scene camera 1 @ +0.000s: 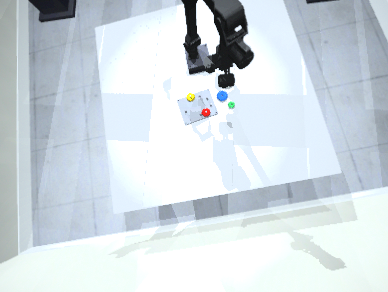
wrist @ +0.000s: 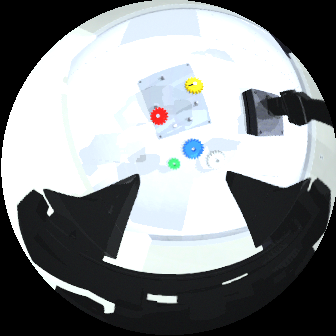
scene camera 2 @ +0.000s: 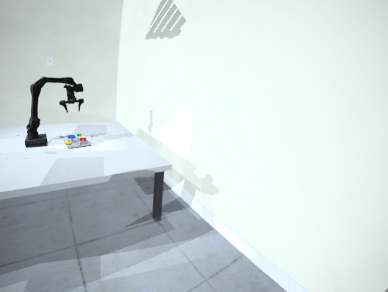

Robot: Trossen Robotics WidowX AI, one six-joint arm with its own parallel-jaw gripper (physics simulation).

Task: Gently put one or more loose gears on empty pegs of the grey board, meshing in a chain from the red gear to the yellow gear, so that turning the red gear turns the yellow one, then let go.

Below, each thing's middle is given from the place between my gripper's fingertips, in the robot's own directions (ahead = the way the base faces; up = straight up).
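There is the grey board point(scene camera 1: 193, 108), which I find 130 mm to the right of my hand, 20 mm ahead of it and 220 mm below it.
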